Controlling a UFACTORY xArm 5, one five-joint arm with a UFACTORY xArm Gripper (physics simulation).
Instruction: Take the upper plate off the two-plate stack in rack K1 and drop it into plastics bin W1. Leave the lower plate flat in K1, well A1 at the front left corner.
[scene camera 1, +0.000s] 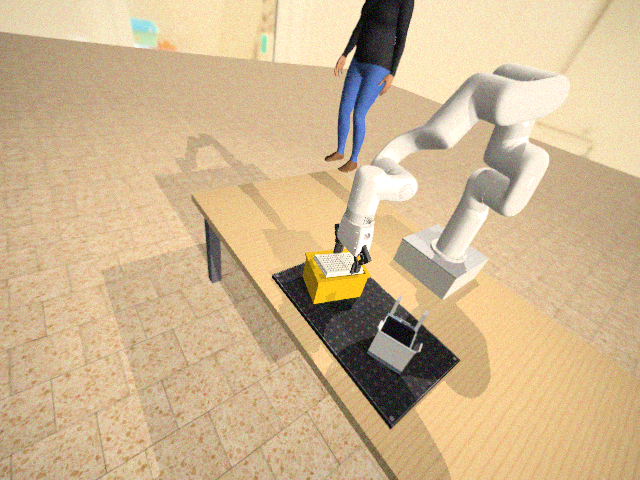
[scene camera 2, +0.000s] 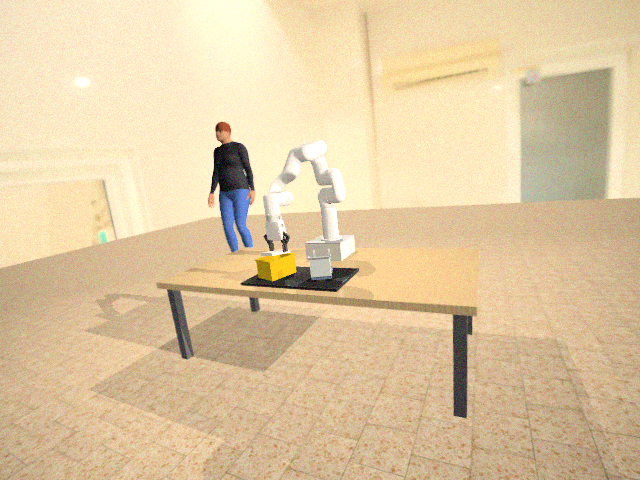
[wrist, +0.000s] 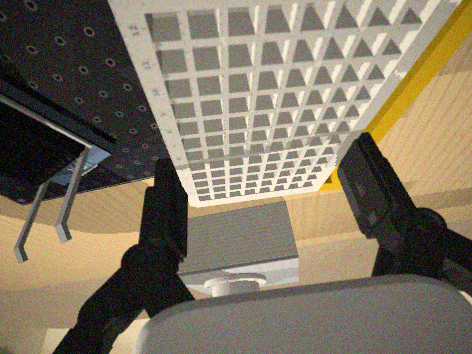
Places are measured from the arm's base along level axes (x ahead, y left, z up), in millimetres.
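Pixels of known places: gripper, fingertip midpoint: (scene camera 1: 345, 262) (scene camera 2: 278, 251) (wrist: 261, 163); arm's base, link origin: (scene camera 1: 447, 251) (scene camera 2: 331, 239) (wrist: 235, 280).
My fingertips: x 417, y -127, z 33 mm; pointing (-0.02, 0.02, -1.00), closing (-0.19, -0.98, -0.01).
Ahead of a thing's pixels: the offset from my fingertips to its middle. Level surfaces: height alone.
My gripper (scene camera 1: 346, 261) (scene camera 2: 278, 251) (wrist: 261, 163) is shut on a white gridded plate @(dx +24, dy -6, dz +0 mm) (scene camera 1: 330, 263) (scene camera 2: 268, 253) (wrist: 156, 92), with one finger at each long side. The plate is at rim height over the yellow open-topped bin @(dx +3, dy -25, dz -76 mm) (scene camera 1: 336, 288) (scene camera 2: 276, 267) (wrist: 425, 75) and covers much of its opening. I cannot tell if the plate touches the rim. A grey box with two upright arms (scene camera 1: 391, 351) (scene camera 2: 320, 267) (wrist: 75, 190) stands apart from the bin. Its inside is dark. No K1 or W1 label is readable, and no lower plate can be made out.
A black dotted mat @(dz -126 mm) (scene camera 1: 341, 330) (wrist: 90, 60) lies under the bin and grey box on the wooden table @(dz -139 mm) (scene camera 1: 516, 361) (scene camera 2: 403, 279). The arm's grey base block (scene camera 1: 423, 263) (scene camera 2: 345, 248) (wrist: 240, 240) stands behind them. A person (scene camera 1: 385, 36) (scene camera 2: 231, 165) stands beyond the table.
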